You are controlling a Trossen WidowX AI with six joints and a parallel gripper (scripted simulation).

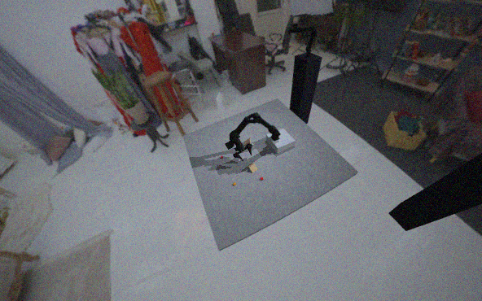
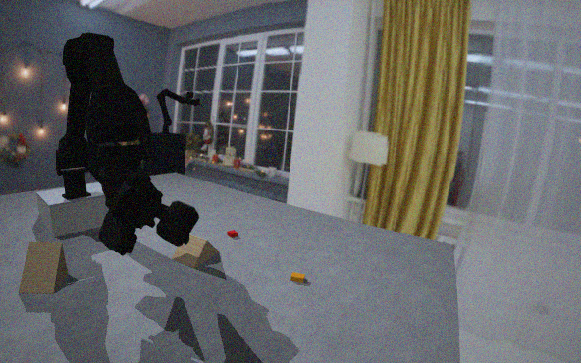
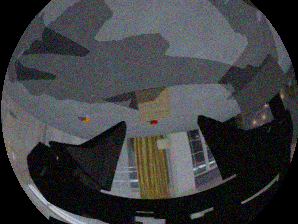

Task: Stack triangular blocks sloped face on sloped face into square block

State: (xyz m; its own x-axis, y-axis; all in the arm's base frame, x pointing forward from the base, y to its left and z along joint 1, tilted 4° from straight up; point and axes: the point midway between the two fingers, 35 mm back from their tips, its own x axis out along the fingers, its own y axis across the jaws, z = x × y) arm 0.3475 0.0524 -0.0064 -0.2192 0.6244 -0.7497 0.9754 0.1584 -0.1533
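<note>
The small red brick is 3 cm behind my gripper tip, 21 cm to the left of it and 7 cm below it. From my gripper tip the other things lie so: small orange brick 20 cm ahead, 14 cm to the left, 7 cm below.
</note>
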